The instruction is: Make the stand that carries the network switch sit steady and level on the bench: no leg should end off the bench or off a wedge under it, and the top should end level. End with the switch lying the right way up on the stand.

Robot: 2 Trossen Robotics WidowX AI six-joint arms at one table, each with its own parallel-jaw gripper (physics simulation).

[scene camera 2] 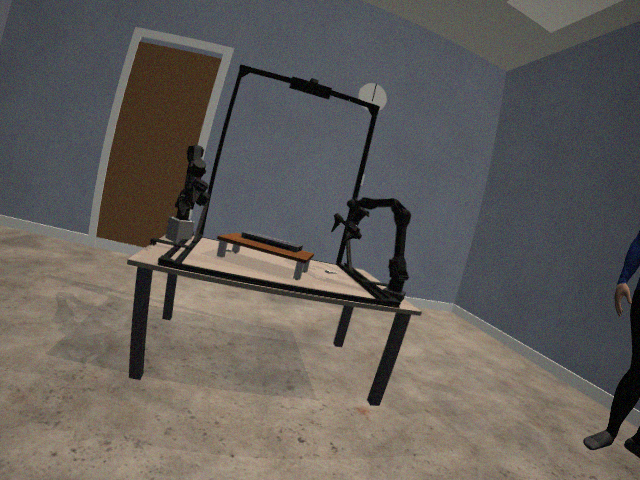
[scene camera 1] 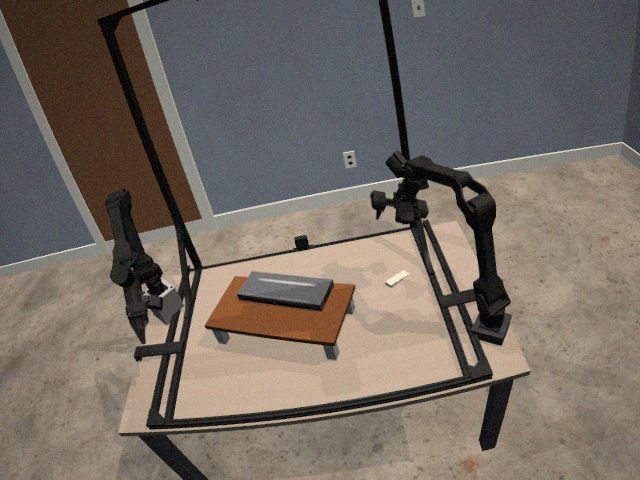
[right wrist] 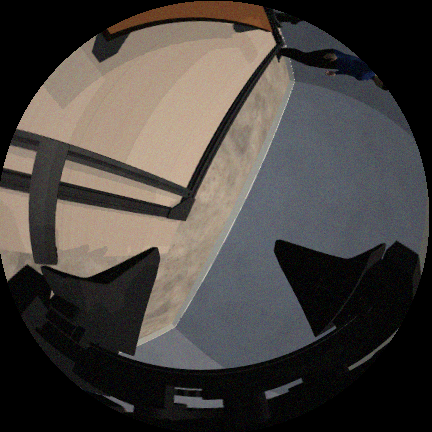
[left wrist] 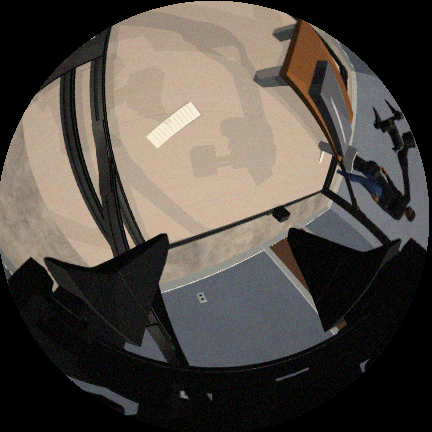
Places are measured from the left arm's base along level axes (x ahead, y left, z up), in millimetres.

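Pixels of known places: left gripper, fingertip midpoint: (scene camera 2: 337,237) (scene camera 1: 389,221) (left wrist: 229,237); right gripper, fingertip midpoint: (scene camera 2: 187,209) (scene camera 1: 143,342) (right wrist: 217,250); left arm's base at its link origin: (scene camera 2: 394,290) (scene camera 1: 491,322); right arm's base at its link origin: (scene camera 2: 181,219) (scene camera 1: 157,290) (left wrist: 354,160).
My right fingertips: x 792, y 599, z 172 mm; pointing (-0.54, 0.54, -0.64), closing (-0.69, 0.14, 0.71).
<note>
For each thing: its top centre in the pictures, then the offset to it from my right fingertips. Level surfaces: height alone.
- dark grey switch at its top centre: (left wrist: 342,118) (scene camera 1: 283,287) (scene camera 2: 272,238) dx -179, dy -424, dz -78 mm
- cream ribbed wedge at its top centre: (left wrist: 173,123) (scene camera 1: 397,276) (scene camera 2: 332,270) dx -421, dy -704, dz -193 mm
- bench at its surface level: dz -205 mm
The stand (scene camera 1: 279,322) (scene camera 2: 258,247) (left wrist: 305,47) (right wrist: 200,10) has an orange-brown top and grey legs. Its exact level and every leg's contact cannot be told. The dark grey switch (scene camera 1: 286,290) (scene camera 2: 271,241) (left wrist: 330,102) lies flat on the stand's rear part, a light stripe on its upper face. A cream ribbed wedge (scene camera 1: 397,278) (scene camera 2: 330,271) (left wrist: 173,125) lies on the bench, right of the stand and apart from it. My left gripper (scene camera 1: 397,218) (left wrist: 229,237) is open and empty, raised near the back right. My right gripper (right wrist: 217,250) is open and empty at the far left, away from the stand.
The bench (scene camera 1: 248,382) carries a black frame rail (scene camera 1: 320,409) around the stand. Black uprights (scene camera 1: 147,134) (scene camera 2: 364,155) rise at the back. A small black box (scene camera 1: 301,242) sits at the rear rail. A person (scene camera 2: 628,330) stands at the right in scene camera 2.
</note>
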